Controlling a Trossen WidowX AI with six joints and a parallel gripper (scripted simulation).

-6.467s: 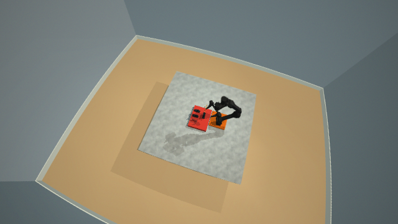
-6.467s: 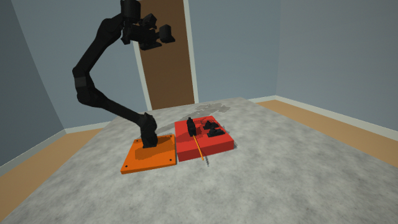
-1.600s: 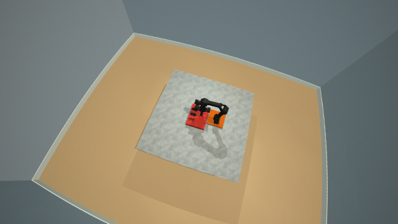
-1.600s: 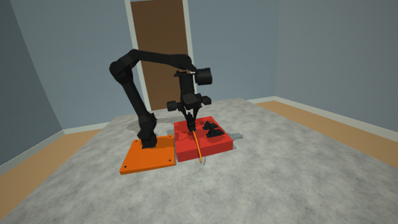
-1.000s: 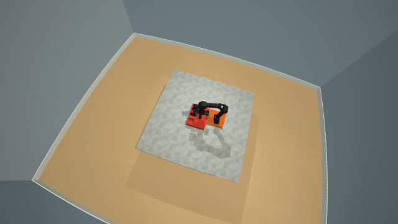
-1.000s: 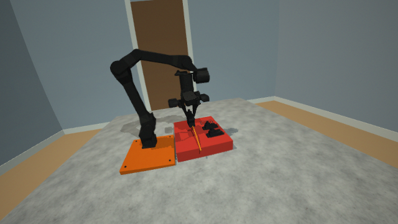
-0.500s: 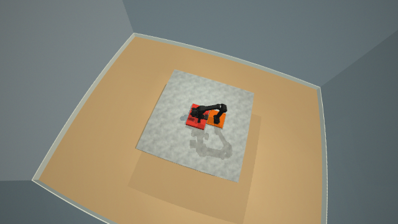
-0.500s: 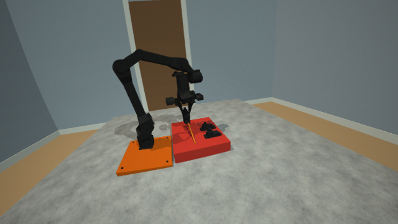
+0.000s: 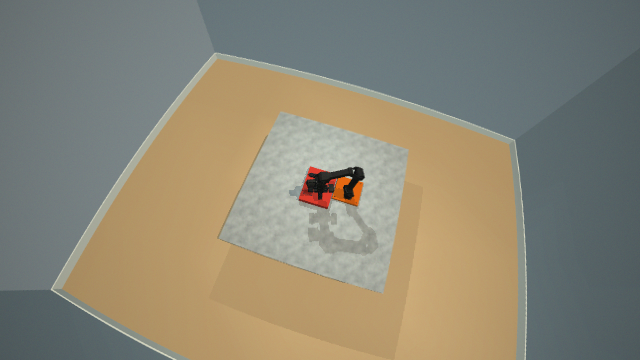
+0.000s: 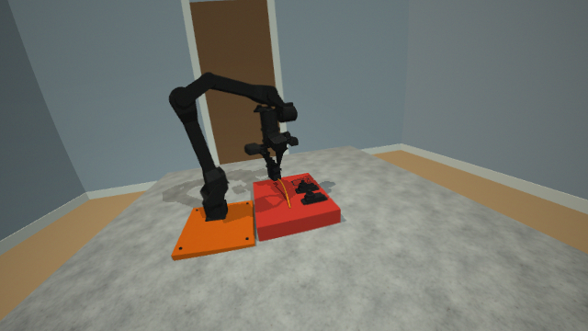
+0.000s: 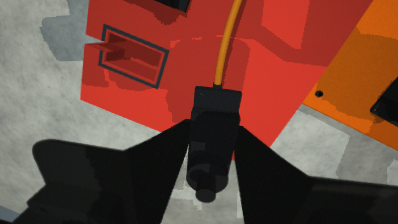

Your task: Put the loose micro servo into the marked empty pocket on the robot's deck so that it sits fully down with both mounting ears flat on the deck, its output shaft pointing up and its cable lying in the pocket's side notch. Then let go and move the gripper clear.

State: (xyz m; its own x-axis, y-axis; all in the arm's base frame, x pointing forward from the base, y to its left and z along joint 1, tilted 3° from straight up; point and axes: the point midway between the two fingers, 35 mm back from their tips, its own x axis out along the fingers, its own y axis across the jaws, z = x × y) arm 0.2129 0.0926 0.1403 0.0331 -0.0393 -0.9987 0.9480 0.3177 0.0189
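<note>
The deck lies 10 cm below my gripper tip, 8 cm to the right of it and 1 cm behind it.
</note>
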